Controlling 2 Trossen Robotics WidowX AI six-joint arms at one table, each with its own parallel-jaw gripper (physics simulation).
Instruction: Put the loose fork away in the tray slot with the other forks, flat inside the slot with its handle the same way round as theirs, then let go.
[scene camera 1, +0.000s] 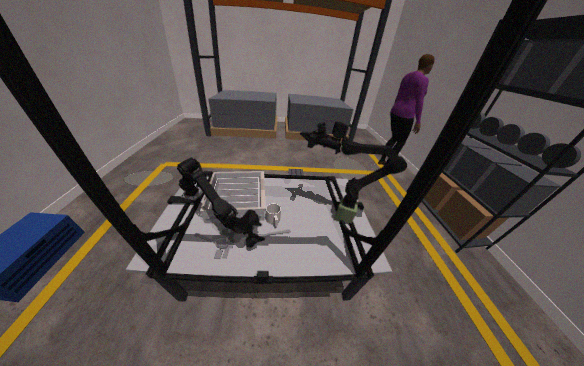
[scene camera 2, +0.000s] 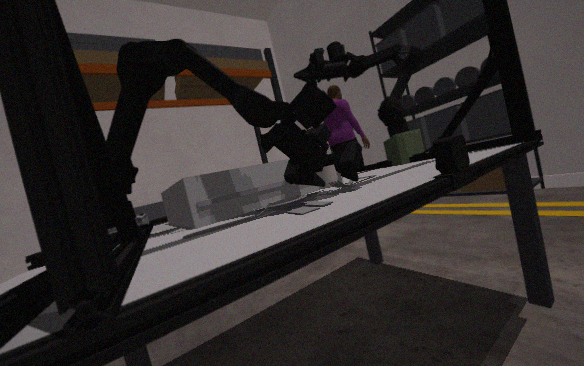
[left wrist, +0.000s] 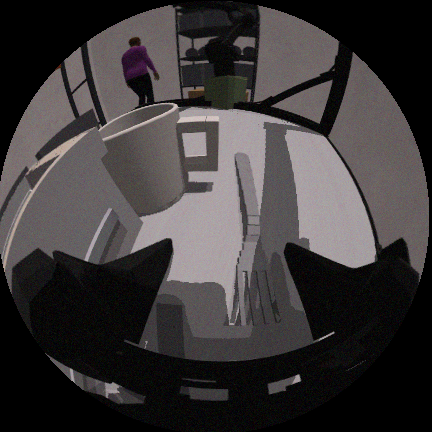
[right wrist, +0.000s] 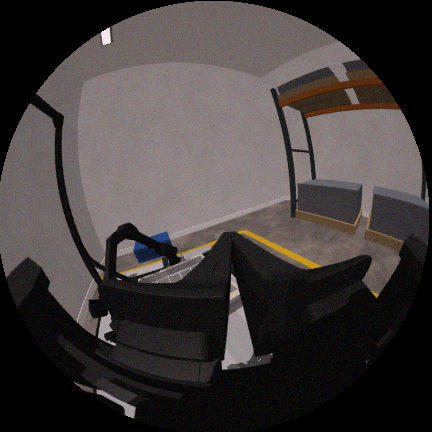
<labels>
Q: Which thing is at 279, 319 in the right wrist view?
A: My right gripper.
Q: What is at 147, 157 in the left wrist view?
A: A white mug.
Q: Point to my left gripper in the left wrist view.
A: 230, 247
</labels>
